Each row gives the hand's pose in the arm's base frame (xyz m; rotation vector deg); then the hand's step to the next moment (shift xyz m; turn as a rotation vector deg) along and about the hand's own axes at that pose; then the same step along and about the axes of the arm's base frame.
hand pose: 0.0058 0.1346 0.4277 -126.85 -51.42 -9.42
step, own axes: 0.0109 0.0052 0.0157 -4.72 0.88 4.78
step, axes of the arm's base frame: 0.0093 0.0141 -0.0105 -3.65 0.17 -5.70
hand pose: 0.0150 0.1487 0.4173 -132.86 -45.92 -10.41
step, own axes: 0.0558 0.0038 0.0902 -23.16 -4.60 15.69
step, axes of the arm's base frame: 0.0396 0.0830 -0.0529 -22.57 1.13 -17.12
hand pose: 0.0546 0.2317 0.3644 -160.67 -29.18 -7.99
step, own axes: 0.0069 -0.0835 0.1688 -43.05 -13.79 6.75
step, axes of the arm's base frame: -0.0161 0.1271 -0.1382 -44.80 0.17 -9.06
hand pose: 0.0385 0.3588 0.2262 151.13 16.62 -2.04
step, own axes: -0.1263 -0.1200 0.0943 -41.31 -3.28 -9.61
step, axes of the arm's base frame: -0.1463 0.0341 -0.1292 -41.31 -0.87 10.12
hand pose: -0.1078 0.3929 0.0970 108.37 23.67 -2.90
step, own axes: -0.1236 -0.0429 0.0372 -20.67 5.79 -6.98
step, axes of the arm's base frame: -0.1229 -0.0535 -0.0232 -18.74 -0.64 12.56
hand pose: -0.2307 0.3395 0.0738 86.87 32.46 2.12
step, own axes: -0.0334 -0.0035 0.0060 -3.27 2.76 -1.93
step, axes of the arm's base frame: -0.0280 -0.0181 0.0073 -2.68 0.81 3.77
